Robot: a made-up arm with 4 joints. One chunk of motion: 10 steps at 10 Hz.
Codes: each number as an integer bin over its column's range. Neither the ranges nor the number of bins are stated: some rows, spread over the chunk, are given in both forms.
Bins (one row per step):
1: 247 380 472 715
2: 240 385 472 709
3: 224 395 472 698
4: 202 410 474 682
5: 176 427 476 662
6: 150 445 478 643
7: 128 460 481 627
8: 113 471 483 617
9: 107 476 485 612
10: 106 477 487 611
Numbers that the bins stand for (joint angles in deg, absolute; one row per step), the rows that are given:
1: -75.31 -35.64 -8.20 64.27
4: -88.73 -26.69 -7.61 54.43
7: -110.80 -11.78 -5.52 38.03
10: -117.36 -6.71 -3.73 33.25
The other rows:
2: -77.39 -34.15 -8.20 62.48
3: -82.16 -31.17 -8.20 59.20
5: -96.48 -21.62 -7.01 48.46
6: -104.23 -16.25 -6.41 42.80
8: -115.27 -8.50 -4.92 35.04
9: -117.06 -7.01 -4.32 33.55

